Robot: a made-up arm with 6 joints.
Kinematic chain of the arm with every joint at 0, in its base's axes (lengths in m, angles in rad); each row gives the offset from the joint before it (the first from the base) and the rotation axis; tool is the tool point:
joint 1: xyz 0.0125 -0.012 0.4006 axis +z
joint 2: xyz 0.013 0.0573 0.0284 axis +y
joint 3: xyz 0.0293 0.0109 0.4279 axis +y
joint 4: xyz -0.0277 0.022 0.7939 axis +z
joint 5: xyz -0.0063 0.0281 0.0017 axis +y
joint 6: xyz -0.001 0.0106 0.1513 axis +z
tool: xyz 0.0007 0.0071 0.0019
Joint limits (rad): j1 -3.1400..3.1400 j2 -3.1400..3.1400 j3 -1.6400..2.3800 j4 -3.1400..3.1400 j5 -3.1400..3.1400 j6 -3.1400..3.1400
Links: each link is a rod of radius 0.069 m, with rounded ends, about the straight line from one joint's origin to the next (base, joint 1, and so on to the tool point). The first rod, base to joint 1, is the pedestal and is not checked.
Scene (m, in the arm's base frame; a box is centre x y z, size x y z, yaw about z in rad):
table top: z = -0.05
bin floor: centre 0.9 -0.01 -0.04 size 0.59 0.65 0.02 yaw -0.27
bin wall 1: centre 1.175 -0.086 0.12 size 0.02 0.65 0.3 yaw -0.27
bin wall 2: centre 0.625 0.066 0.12 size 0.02 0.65 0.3 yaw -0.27
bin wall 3: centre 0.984 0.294 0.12 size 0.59 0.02 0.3 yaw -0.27
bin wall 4: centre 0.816 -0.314 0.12 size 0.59 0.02 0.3 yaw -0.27
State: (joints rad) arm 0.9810 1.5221 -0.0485 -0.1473 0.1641 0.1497
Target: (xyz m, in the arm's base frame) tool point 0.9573 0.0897 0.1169
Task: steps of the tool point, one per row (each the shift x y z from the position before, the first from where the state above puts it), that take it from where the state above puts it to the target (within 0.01 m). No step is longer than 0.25 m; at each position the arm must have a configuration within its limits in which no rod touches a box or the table.
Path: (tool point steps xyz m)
1: 0.1858 -0.1308 -0.0079
2: 0.1385 -0.1777 -0.0084
3: 0.0805 -0.2075 -0.0097
4: 0.0178 -0.2175 -0.0120
5: -0.0426 -0.2080 -0.0156
6: -0.0944 -0.1809 -0.0204
7: 0.0142 0.0001 -0.1610
8: -0.0142 -0.0001 -0.1643

